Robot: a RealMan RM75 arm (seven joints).
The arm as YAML. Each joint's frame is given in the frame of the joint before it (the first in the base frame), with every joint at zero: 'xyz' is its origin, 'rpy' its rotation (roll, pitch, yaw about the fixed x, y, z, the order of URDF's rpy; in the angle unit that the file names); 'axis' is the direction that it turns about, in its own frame. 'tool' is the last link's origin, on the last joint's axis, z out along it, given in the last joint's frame.
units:
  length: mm
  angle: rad
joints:
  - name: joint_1
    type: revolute
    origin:
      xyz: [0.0, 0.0, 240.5]
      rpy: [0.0, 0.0, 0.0]
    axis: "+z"
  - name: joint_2
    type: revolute
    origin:
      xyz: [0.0, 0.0, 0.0]
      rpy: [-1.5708, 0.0, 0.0]
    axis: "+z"
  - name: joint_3
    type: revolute
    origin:
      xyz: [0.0, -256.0, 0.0]
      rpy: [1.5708, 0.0, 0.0]
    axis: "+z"
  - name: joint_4
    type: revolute
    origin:
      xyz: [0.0, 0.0, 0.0]
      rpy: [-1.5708, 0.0, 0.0]
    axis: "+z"
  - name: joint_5
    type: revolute
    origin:
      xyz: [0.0, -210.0, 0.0]
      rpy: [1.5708, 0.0, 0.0]
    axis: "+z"
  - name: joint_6
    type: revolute
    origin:
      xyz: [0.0, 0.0, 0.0]
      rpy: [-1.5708, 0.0, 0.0]
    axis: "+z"
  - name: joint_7
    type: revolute
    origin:
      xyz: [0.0, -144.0, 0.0]
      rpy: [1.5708, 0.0, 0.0]
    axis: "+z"
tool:
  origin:
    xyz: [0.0, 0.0, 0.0]
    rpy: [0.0, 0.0, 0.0]
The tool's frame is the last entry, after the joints.
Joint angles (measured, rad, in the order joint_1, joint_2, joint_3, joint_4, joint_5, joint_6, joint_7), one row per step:
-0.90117, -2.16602, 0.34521, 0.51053, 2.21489, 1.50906, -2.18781
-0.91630, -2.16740, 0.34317, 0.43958, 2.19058, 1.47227, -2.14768
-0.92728, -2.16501, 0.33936, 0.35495, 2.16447, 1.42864, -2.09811
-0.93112, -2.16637, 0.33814, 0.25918, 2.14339, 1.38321, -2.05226
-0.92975, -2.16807, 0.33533, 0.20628, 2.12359, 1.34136, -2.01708
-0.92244, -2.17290, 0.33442, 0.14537, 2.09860, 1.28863, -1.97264
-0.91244, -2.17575, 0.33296, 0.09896, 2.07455, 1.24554, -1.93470
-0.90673, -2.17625, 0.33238, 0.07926, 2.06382, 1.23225, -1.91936
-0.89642, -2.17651, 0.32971, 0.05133, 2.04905, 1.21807, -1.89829
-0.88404, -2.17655, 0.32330, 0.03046, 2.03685, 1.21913, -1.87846
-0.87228, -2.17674, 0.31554, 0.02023, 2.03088, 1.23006, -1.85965
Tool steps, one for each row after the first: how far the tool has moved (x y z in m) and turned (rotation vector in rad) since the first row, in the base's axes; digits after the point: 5 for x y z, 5 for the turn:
0.00558, -0.00103, -0.01274, -0.00340, -0.02616, -0.00050
0.00865, -0.00353, -0.02644, -0.00534, -0.04999, 0.00762
0.00956, -0.01134, -0.04438, -0.02604, -0.07130, 0.02994
0.00822, -0.01444, -0.05420, -0.01929, -0.07733, 0.05272
0.00483, -0.01995, -0.06684, -0.01126, -0.07895, 0.08517
0.00048, -0.02442, -0.07580, 0.00030, -0.07815, 0.11633
-0.00151, -0.02693, -0.07912, 0.00283, -0.08058, 0.12921
-0.00463, -0.03111, -0.08334, 0.00487, -0.08753, 0.14860
-0.00710, -0.03544, -0.08547, 0.00693, -0.10312, 0.16116
-0.00891, -0.03890, -0.08570, 0.01170, -0.11861, 0.16264

